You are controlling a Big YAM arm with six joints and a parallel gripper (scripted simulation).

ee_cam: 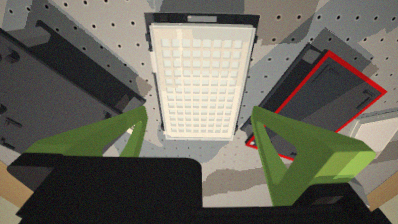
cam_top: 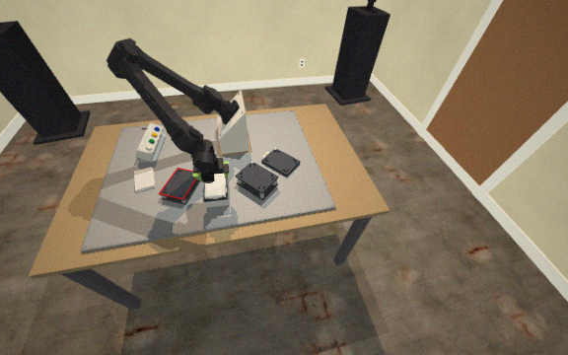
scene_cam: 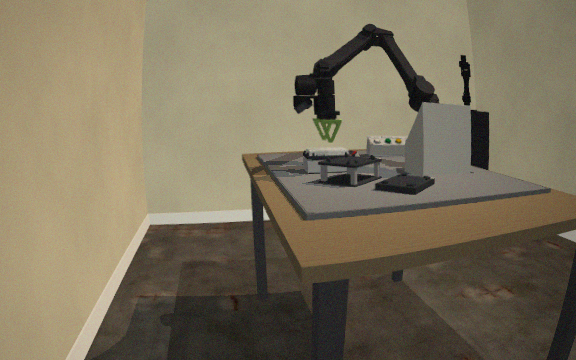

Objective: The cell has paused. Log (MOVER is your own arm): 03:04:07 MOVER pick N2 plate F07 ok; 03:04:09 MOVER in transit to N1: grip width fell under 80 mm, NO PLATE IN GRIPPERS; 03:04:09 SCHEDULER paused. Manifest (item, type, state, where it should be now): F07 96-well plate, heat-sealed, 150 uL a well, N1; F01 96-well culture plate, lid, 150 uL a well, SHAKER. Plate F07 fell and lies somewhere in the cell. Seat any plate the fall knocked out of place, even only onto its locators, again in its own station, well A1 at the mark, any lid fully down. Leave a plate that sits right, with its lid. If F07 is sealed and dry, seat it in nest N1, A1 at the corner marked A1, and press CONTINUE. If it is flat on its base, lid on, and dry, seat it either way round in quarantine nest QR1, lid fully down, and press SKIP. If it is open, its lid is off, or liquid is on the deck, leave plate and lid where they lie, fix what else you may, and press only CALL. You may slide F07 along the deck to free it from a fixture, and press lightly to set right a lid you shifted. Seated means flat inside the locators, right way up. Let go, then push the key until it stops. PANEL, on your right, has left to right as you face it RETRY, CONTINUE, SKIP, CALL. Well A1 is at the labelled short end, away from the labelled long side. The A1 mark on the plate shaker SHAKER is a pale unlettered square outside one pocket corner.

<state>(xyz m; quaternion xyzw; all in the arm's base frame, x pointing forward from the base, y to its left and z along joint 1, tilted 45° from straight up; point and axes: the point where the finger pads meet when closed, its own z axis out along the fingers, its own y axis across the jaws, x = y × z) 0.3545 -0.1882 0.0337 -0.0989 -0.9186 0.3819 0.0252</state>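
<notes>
My gripper is now 19 cm past the white plate, 32 cm to the left of it and 10 cm above it. Also, from my hand: red-framed nest: 8 cm behind, 15 cm to the right, 7 cm below; green continue key: 39 cm behind, 26 cm to the right, 4 cm below; white retry key: 34 cm behind, 28 cm to the right, 4 cm below.
</notes>
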